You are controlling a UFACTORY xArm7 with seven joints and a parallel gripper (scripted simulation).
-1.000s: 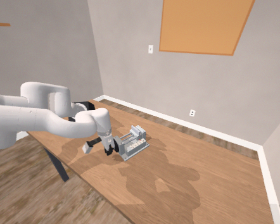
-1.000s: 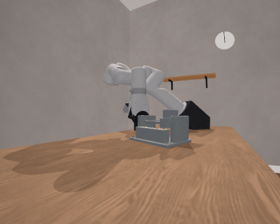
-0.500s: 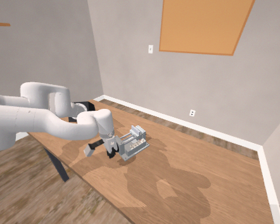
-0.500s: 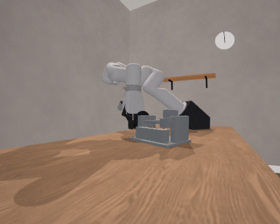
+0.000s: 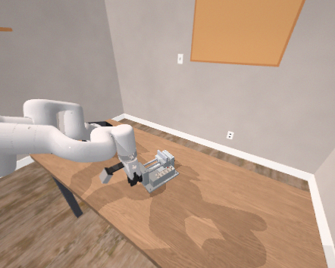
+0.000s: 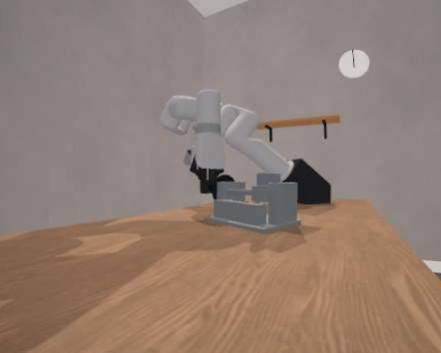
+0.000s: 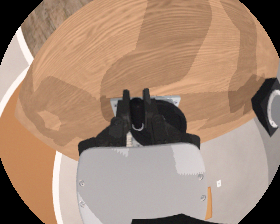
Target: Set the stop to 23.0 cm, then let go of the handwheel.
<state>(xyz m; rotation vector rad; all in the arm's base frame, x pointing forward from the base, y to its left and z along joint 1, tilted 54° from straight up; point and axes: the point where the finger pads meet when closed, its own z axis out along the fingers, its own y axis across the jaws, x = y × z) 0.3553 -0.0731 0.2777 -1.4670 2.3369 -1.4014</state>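
My hand is 2 cm to the right of the handwheel and 1 cm short of it. The rest, counted from my hand: sliding stop block: 17 cm to the left, 11 cm ahead.
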